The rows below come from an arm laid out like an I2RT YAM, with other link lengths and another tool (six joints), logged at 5 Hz.
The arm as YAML. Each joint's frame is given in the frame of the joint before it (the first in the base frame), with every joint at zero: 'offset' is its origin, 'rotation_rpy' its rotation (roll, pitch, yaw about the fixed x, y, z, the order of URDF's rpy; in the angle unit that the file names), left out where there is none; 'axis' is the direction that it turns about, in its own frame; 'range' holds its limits. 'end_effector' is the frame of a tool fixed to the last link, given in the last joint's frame.
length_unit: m
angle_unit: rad
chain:
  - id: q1
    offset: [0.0, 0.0, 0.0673]
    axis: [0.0, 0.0, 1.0]
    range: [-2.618, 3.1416]
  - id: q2
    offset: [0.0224, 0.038, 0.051]
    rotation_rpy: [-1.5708, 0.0, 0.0]
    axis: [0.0, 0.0, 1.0]
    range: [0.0, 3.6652]
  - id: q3
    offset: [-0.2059, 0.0, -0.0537]
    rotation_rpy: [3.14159, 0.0, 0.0]
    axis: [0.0, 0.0, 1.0]
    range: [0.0, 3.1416]
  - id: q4
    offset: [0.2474, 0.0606, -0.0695]
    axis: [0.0, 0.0, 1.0]
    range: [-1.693, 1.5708]
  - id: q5
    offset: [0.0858, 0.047, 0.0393]
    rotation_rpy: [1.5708, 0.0, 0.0]
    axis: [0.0, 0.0, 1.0]
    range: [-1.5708, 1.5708]
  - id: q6
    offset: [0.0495, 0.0, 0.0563]
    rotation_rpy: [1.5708, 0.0, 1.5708]
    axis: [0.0, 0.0, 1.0]
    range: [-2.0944, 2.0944]
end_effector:
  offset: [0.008, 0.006, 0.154]
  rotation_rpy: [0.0, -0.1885, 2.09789]
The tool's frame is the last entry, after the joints.
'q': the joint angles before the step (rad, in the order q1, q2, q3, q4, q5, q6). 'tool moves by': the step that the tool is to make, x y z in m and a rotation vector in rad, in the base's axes. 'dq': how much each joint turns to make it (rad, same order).
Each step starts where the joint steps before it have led.
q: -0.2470 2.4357 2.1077 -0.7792 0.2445 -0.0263
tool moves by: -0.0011 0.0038 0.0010 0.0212 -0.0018 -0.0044
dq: 0.0001 -0.0056 0.0014 -0.0136 -0.0168 0.0137
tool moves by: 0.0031 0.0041 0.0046 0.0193 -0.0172 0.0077
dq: 0.0000 -0.0121 -0.0019 0.0011 -0.0240 0.0034
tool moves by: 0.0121 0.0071 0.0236 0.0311 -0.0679 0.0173
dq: 0.0000 -0.0445 0.0021 0.0104 -0.0493 0.0072
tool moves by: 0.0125 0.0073 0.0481 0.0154 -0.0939 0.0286
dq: 0.0015 -0.0789 0.0224 -0.0137 -0.0465 -0.0025
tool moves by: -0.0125 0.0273 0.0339 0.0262 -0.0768 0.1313
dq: 0.0016 -0.2256 -0.2379 0.0845 -0.1135 -0.0768
